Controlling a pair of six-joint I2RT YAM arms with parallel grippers.
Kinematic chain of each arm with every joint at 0, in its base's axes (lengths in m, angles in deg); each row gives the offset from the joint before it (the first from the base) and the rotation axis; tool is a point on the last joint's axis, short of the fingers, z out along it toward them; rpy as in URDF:
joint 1: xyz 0 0 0.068 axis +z
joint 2: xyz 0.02 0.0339 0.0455 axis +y
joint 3: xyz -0.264 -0.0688 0 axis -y
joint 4: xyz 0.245 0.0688 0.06 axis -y
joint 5: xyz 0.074 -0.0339 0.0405 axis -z
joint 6: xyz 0.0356 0 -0.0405 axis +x
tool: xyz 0 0 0 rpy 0 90 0
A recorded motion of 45 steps. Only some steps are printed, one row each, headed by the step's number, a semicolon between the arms.
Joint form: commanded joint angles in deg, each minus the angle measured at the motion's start. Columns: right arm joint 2, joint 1, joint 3, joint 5, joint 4, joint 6; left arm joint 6, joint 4, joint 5, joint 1, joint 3, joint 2.
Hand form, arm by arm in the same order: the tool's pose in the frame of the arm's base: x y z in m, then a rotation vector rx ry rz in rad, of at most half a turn. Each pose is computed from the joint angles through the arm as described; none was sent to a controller.
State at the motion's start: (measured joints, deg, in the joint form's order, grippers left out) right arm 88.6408 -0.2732 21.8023 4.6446 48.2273 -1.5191; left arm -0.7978 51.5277 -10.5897 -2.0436 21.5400 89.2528
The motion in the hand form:
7: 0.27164 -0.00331 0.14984 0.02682 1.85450 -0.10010; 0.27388 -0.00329 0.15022 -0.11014 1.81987 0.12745
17: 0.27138 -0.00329 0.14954 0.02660 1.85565 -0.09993; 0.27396 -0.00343 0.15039 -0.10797 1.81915 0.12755
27: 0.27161 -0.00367 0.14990 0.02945 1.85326 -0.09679; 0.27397 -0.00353 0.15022 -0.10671 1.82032 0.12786
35: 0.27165 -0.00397 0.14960 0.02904 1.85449 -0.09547; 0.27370 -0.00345 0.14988 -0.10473 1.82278 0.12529
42: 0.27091 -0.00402 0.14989 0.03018 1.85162 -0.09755; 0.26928 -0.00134 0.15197 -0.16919 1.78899 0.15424
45: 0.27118 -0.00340 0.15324 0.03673 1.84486 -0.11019; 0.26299 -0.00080 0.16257 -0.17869 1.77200 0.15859
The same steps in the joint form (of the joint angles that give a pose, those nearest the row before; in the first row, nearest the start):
7: -1.09 0.19 0.72 0.03 0.55 -0.41; -0.17 0.00 0.27 0.02 1.10 -0.49
17: -1.09 0.19 0.65 0.02 0.55 -0.41; -0.08 0.02 0.31 0.00 1.12 -0.50
27: -1.09 0.09 0.70 -0.12 0.64 -0.24; -0.03 -0.02 0.32 -0.02 1.12 -0.48
35: -1.02 0.01 0.70 -0.26 0.64 -0.24; -0.04 -0.12 0.53 0.02 1.06 -0.50
42: -1.20 0.01 0.52 -0.14 0.79 -0.26; -1.50 1.75 -2.66 0.02 -0.06 -1.32
45: -1.93 0.27 0.81 0.80 0.16 -0.33; -1.62 -1.02 -3.18 0.02 -0.55 -5.51

